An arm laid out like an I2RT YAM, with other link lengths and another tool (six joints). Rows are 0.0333 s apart.
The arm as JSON. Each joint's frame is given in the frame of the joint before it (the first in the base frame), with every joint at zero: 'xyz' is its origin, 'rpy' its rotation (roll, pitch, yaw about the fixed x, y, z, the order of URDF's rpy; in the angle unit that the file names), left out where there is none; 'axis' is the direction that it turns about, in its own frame. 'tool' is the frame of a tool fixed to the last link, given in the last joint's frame.
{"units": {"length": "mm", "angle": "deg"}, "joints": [
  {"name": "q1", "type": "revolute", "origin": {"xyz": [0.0, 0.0, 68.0]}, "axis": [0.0, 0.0, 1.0]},
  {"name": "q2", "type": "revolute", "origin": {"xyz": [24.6, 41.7, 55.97]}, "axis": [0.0, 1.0, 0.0]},
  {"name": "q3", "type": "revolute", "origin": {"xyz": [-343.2, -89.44, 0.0]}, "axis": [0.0, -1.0, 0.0]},
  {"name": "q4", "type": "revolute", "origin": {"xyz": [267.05, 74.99, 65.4]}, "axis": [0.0, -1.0, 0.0]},
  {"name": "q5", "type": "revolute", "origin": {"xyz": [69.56, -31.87, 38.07]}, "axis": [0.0, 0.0, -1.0]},
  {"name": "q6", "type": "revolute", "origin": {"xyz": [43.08, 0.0, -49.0]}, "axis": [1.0, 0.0, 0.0]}
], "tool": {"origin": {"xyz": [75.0, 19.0, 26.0], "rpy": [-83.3, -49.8, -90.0]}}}
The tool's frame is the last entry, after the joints.
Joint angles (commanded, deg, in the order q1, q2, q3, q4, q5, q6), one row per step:
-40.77, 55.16, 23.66, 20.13, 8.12, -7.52
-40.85, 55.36, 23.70, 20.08, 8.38, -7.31
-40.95, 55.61, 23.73, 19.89, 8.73, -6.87
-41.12, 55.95, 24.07, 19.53, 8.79, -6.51
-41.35, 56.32, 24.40, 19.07, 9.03, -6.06
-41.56, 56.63, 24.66, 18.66, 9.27, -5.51
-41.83, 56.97, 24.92, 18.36, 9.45, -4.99
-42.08, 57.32, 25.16, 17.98, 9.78, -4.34
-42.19, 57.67, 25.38, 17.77, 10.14, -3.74
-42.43, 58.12, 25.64, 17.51, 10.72, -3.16
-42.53, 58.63, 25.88, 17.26, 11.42, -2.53
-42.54, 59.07, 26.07, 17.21, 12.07, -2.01
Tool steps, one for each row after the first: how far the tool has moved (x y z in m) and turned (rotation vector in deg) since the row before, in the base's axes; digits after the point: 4 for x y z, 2 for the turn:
-0.0001, -0.0012, -0.0007, 0.23, 0.04, -0.38
-0.0003, -0.0015, -0.0013, 0.49, 0.03, -0.53
0.0004, -0.0018, 0.0001, 0.45, 0.01, -0.30
0.0000, -0.0024, -0.0004, 0.57, 0.07, -0.56
-0.0002, -0.0022, -0.0005, 0.60, -0.03, -0.57
-0.0003, -0.0024, -0.0003, 0.54, -0.08, -0.56
-0.0005, -0.0025, -0.0007, 0.66, -0.08, -0.72
0.0000, -0.0021, -0.0004, 0.52, -0.15, -0.61
-0.0005, -0.0031, -0.0007, 0.53, -0.02, -0.95
-0.0002, -0.0029, -0.0011, 0.57, 0.02, -0.94
0.0001, -0.0023, -0.0005, 0.36, -0.07, -0.77

